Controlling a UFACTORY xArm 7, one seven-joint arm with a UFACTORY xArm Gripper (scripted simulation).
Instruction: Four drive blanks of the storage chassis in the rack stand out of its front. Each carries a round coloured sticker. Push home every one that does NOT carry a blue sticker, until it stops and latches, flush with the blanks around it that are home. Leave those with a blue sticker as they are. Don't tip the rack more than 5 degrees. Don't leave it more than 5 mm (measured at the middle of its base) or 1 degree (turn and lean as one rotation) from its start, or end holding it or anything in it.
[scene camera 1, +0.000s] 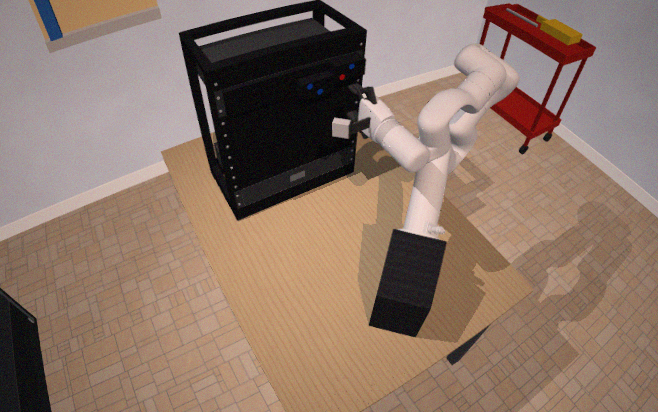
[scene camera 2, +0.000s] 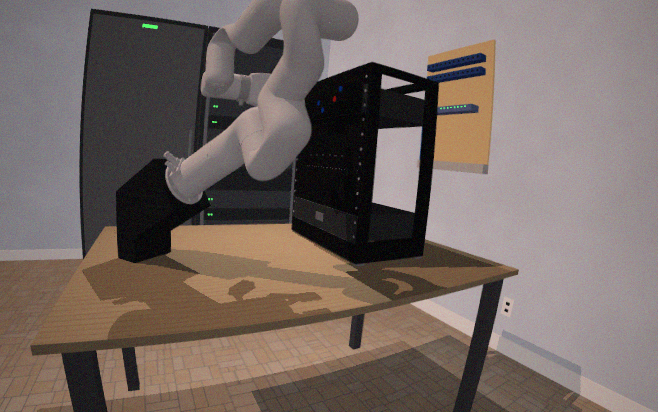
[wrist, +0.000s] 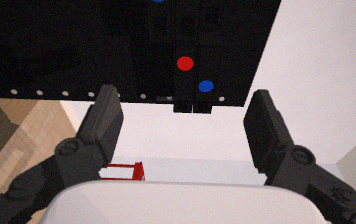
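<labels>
My gripper (wrist: 184, 103) is 13 cm from the lens, and there's a red-sticker drive blank (wrist: 185, 54) that is 24 cm from the lens.
</labels>
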